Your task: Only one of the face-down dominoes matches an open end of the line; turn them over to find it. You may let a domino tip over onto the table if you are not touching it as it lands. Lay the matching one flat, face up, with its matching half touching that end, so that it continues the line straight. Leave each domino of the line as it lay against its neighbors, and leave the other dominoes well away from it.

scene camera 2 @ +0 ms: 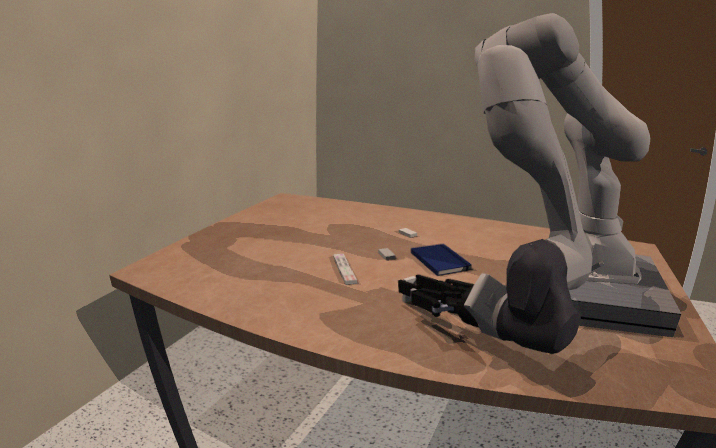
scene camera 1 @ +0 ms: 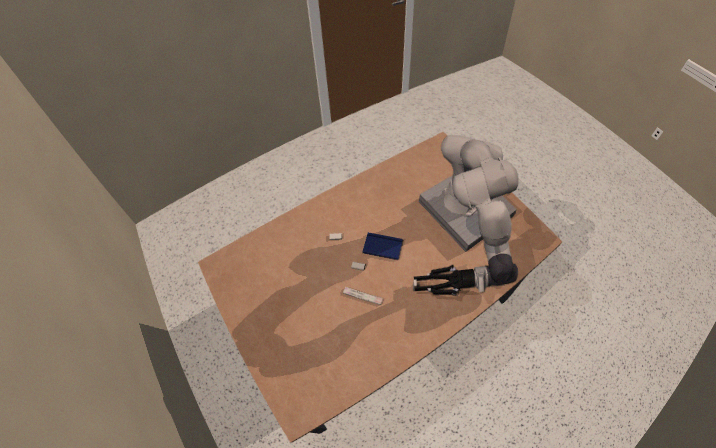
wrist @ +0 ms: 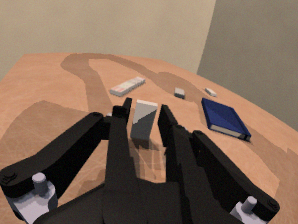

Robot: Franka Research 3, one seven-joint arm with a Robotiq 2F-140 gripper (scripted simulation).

The gripper shows in scene camera 2 (408,283), in scene camera 1 and in the wrist view. A blue book shows in scene camera 2, in scene camera 1 and in the wrist view (219,117). One and the same spot on the blue book: (scene camera 1: 379,245) is (scene camera 2: 436,254). The same spot on the gripper: (scene camera 1: 434,289) is (wrist: 104,121).
